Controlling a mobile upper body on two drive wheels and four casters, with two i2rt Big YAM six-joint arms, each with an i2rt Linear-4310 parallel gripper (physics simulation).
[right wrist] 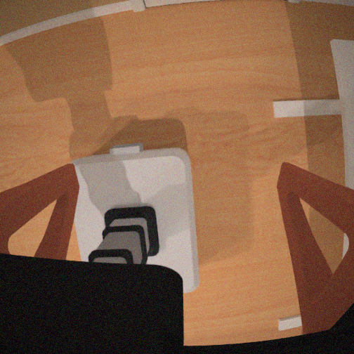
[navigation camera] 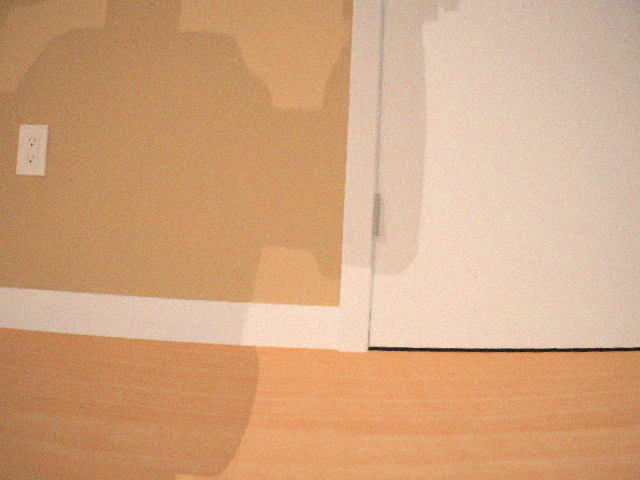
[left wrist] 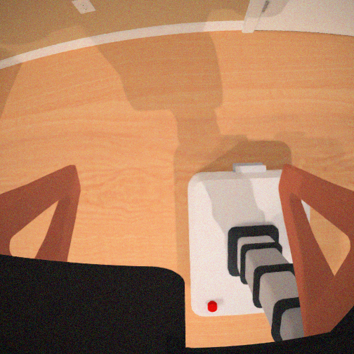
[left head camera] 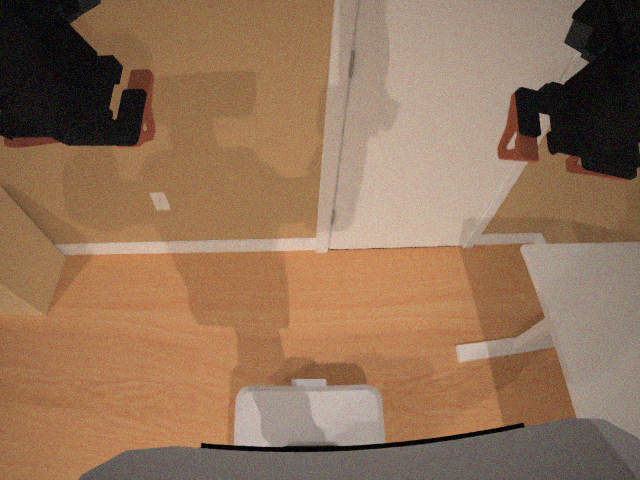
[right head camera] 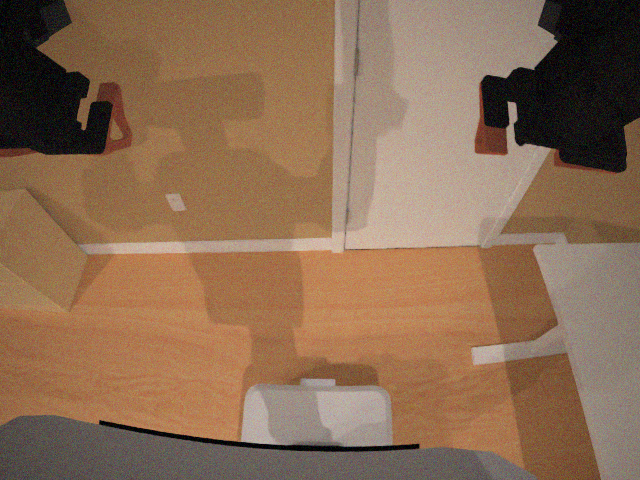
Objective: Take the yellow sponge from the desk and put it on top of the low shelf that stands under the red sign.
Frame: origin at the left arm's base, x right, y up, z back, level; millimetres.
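Seen in the pictures: left gripper, fingertip midpoint: (left head camera: 112, 133) (right head camera: 95, 141); right gripper, fingertip midpoint: (left head camera: 534, 159) (right head camera: 517, 153).
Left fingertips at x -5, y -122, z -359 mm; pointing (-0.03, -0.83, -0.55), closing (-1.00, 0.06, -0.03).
A point is followed by its place in that frame.
The yellow sponge and the red sign do not show in the current views. Part of the white desk (left head camera: 594, 310) @[x 1084, y -690, z -368 mm] (right head camera: 594, 320) @[x 1010, y -690, z -355 mm] (right wrist: 345, 70) shows at the right in both head views and the right wrist view. A light wooden unit (left head camera: 25, 248) @[x -1175, y -1099, z -844 mm] (right head camera: 41, 248) @[x -1174, y -1056, z -813 mm] stands at the left edge of the head views, against the wall; whether it is the low shelf is unclear. My left gripper (left head camera: 77, 142) (right head camera: 56, 152) (left wrist: 179, 175) is open and empty, above the floor. My right gripper (left head camera: 552, 162) @[x 456, y -134, z -348 mm] (right head camera: 532, 156) @[x 456, y -134, z -348 mm] (right wrist: 177, 174) is open and empty, left of the desk.
A tan wall with a white door (left head camera: 423, 129) @[x 631, y -629, z -1072 mm] (right head camera: 434, 129) @[x 634, y -639, z -1072 mm] (navigation camera: 516, 180) @[x 655, y -1024, z -1073 mm] stands close ahead. A white desk foot (left head camera: 480, 351) (right head camera: 493, 354) (right wrist: 300, 108) sticks out over the wood floor. My white base (left head camera: 343, 408) @[x 343, y -1150, z -233 mm] (right head camera: 356, 408) @[x 361, y -1150, z -236 mm] (left wrist: 210, 260) (right wrist: 172, 200) shows below.
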